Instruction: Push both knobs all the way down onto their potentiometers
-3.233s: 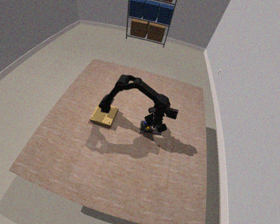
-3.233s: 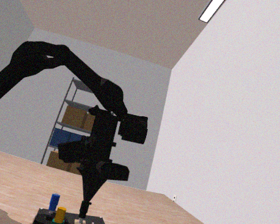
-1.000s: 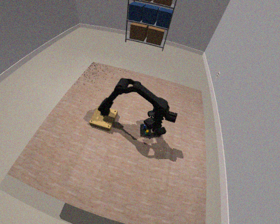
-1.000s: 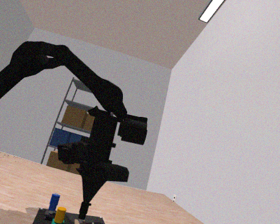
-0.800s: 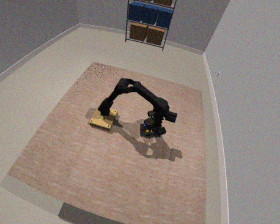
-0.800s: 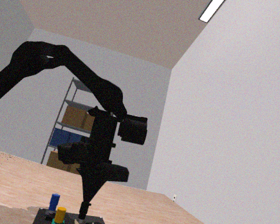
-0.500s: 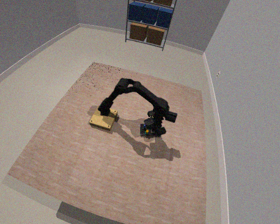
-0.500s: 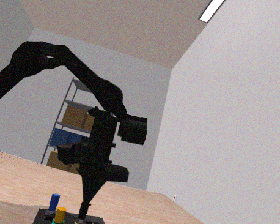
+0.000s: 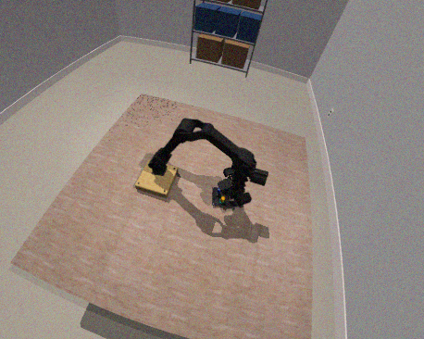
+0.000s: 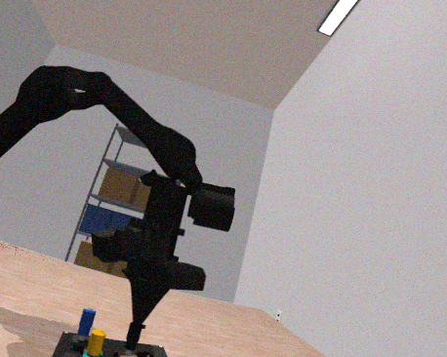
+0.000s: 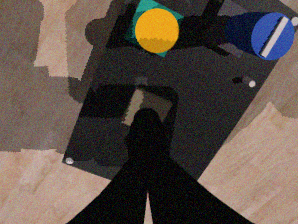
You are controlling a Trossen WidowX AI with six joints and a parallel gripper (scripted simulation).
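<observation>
Now: the black knob 2 cm below my gripper tip. From my gripper tip the other things lie so: blue knob 7 cm behind, 1 cm to the left, 1 cm below.
</observation>
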